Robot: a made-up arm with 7 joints.
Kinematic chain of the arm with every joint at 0, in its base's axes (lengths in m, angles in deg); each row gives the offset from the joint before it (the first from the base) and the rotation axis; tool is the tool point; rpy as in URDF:
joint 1: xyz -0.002 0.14 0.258 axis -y
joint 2: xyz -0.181 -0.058 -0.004 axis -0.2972 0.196 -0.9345
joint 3: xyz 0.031 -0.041 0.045 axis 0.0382 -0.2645 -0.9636
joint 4: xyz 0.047 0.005 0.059 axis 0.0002 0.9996 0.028
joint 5: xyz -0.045 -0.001 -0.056 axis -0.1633 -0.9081 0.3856
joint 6: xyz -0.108 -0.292 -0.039 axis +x
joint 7: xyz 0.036 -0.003 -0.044 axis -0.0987 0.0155 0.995
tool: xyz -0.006 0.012 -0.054 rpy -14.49 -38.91 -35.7
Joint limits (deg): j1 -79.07..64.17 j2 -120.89..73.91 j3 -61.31..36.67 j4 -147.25..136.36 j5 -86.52..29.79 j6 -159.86..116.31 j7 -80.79..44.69
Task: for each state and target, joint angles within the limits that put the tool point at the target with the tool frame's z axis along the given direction. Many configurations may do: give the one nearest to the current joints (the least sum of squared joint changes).
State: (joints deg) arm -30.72 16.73 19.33 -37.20 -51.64 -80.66 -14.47
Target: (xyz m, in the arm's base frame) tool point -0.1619 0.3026 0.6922 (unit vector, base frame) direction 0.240 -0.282 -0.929
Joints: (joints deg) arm -62.35 56.39 35.43 -6.56 -74.09 -63.30 -29.31
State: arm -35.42 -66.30 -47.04 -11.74 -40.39 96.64 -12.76
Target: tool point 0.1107 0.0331 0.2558 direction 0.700 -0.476 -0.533
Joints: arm -49.16 -75.62 -44.15 -1.22 -38.52 116.31 35.91
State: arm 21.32 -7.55 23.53 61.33 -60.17 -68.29 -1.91
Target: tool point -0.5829 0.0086 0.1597 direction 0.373 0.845 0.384
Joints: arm 34.93 19.48 36.67 38.14 -59.84 -95.32 5.63
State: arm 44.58 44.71 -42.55 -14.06 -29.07 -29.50 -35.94
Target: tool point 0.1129 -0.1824 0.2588 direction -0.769 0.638 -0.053
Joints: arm 48.53 -11.04 -61.31 1.04 -11.47 -19.68 -47.20
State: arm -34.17 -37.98 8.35 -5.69 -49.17 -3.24 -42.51
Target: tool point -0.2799 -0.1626 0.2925 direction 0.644 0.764 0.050
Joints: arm -62.98 -53.91 24.15 -34.23 -63.79 -48.11 -64.67
